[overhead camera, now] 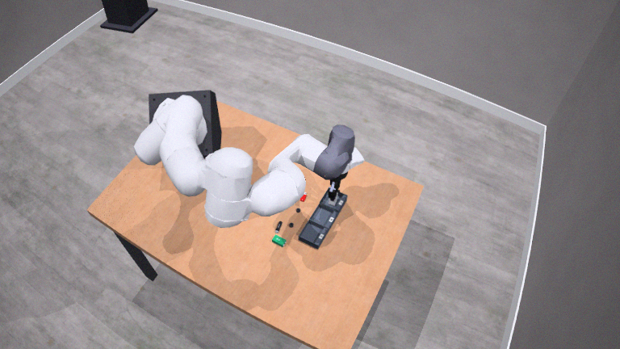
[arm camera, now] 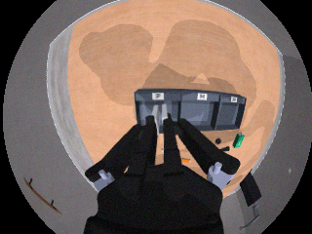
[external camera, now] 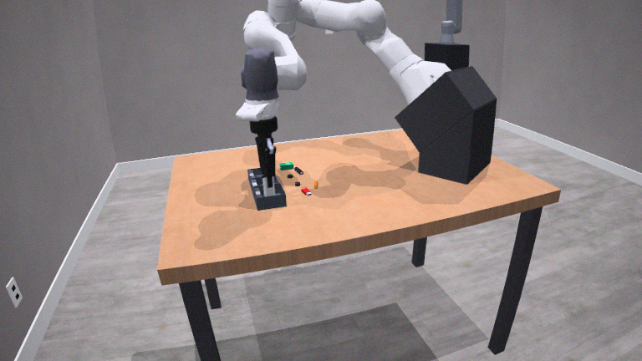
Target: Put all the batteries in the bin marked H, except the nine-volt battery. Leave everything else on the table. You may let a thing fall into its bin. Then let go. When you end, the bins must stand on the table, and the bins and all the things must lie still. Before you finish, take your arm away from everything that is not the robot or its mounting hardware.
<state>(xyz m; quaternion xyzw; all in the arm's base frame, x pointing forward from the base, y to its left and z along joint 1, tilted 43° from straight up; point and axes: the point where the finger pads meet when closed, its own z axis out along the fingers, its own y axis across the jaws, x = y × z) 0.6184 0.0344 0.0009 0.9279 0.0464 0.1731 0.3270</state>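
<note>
My hand is 17 cm past the orange battery, 4 cm to the left of it and 5 cm above it. The rest, counted from my hand: black cylindrical battery 16 cm behind, 17 cm to the right, 4 cm below; then green flat board 13 cm behind, 23 cm to the right, 4 cm below.
</note>
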